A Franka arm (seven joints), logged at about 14 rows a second.
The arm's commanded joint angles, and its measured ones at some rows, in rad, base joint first. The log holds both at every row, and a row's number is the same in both.
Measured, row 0:
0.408 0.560 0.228 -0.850 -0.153 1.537 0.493
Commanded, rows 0 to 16:
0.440 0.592 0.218 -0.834 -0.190 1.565 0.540
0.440 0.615 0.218 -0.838 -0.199 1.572 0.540
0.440 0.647 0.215 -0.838 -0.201 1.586 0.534
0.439 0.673 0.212 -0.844 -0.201 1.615 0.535
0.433 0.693 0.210 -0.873 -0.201 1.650 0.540
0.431 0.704 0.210 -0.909 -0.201 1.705 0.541
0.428 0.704 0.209 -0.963 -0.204 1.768 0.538
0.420 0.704 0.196 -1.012 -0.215 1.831 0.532
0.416 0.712 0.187 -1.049 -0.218 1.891 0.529
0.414 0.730 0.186 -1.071 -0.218 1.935 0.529
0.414 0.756 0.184 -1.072 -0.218 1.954 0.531
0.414 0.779 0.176 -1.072 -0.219 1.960 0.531
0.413 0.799 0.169 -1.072 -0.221 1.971 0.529
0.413 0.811 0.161 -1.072 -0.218 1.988 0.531
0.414 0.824 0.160 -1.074 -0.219 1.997 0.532
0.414 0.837 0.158 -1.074 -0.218 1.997 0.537
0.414 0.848 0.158 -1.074 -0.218 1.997 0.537
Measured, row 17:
0.412 0.841 0.157 -1.075 -0.193 1.985 0.518
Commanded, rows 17 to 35:
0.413 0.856 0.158 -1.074 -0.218 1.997 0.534
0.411 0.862 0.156 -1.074 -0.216 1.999 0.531
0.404 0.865 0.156 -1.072 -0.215 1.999 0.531
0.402 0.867 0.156 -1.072 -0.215 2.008 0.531
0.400 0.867 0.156 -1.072 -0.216 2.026 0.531
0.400 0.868 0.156 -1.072 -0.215 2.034 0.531
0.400 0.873 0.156 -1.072 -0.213 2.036 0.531
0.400 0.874 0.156 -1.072 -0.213 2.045 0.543
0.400 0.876 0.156 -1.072 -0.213 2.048 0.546
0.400 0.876 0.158 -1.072 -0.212 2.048 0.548
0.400 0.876 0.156 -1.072 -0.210 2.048 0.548
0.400 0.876 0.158 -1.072 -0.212 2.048 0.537
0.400 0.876 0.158 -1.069 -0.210 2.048 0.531
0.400 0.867 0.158 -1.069 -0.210 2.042 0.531
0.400 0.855 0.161 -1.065 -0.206 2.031 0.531
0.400 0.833 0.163 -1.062 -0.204 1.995 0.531
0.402 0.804 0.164 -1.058 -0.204 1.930 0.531
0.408 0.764 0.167 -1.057 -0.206 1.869 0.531
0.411 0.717 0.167 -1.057 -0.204 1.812 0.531
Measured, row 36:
0.404 0.818 0.160 -1.041 -0.193 1.917 0.519
